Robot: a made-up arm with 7 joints.
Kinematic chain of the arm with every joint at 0, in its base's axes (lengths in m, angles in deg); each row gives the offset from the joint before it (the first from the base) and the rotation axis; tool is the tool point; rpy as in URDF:
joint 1: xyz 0 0 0.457 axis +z
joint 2: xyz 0 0 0 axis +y
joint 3: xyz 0 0 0.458 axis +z
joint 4: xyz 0.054 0 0 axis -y
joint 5: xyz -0.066 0 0.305 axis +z
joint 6: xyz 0 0 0 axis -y
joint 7: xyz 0.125 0 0 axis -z
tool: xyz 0 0 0 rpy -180 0 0
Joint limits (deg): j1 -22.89..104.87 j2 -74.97..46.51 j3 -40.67..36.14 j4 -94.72..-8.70 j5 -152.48..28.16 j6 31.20..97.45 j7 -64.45..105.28
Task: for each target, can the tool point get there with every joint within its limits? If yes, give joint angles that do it. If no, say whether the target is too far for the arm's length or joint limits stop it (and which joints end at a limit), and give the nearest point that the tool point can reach.
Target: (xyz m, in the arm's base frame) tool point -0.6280 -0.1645 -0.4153
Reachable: no: too far | nearest point -0.8085 -0.2118 0.6064 | short by 1.039 m
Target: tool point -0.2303 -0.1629 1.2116
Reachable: yes | joints 81.13 -43.18 28.91 -66.74 -37.61 87.64 51.35
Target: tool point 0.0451 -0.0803 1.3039
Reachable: yes | joints 58.37 -24.63 -15.89 -43.23 12.99 73.21 61.86
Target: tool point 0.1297 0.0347 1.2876
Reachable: yes | joints 74.20 -15.23 -7.47 -44.44 -81.37 51.26 81.82
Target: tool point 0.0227 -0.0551 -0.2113
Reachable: no: joint limits stop it (at a limit: joint 1, joint 2, joint 4, joint 6) | nearest point 0.5101 -0.2524 0.4201 | short by 0.822 m
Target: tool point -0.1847 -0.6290 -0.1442
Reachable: no: joint limits stop it (at a limit: joint 2, joint 3, joint 4, joint 6) | nearest point -0.2355 -0.8019 0.6064 | short by 0.772 m
